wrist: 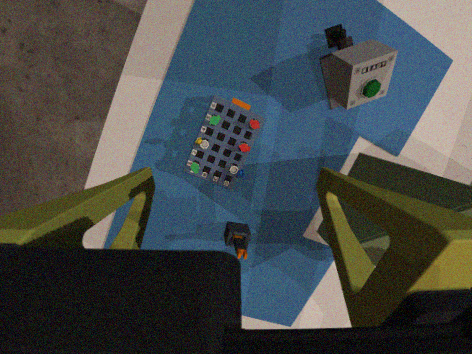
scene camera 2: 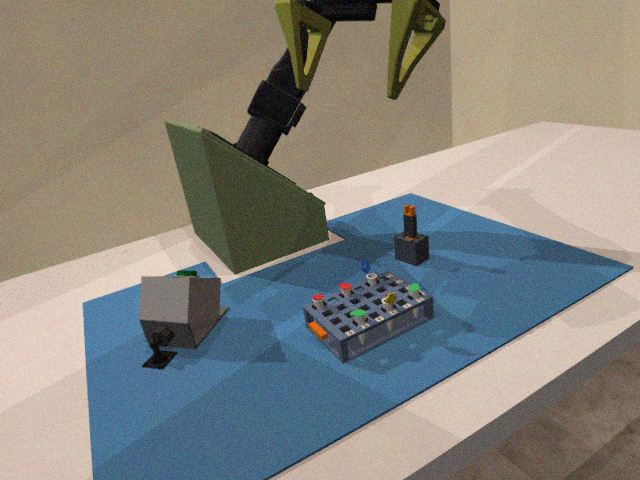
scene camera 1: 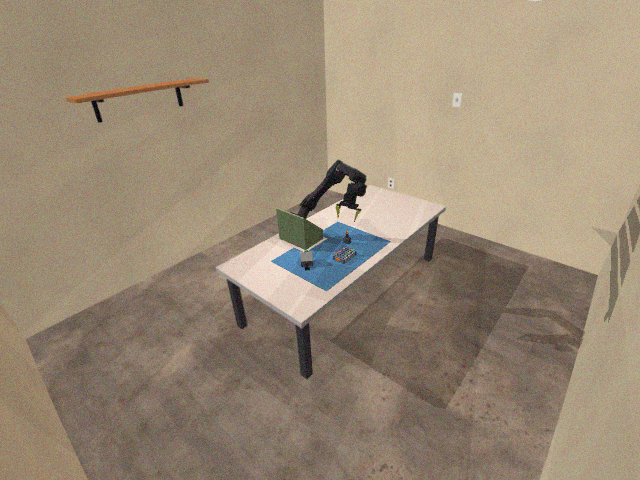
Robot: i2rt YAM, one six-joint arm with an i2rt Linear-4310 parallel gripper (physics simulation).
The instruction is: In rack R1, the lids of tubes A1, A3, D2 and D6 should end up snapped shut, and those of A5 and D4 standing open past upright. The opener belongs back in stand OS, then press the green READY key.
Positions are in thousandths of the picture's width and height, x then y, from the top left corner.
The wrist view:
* my gripper: 499, 499
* grey box with green button: 753, 210
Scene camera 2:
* my gripper: 538, 197
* grey box with green button: 280, 649
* dark opener stand: 651, 526
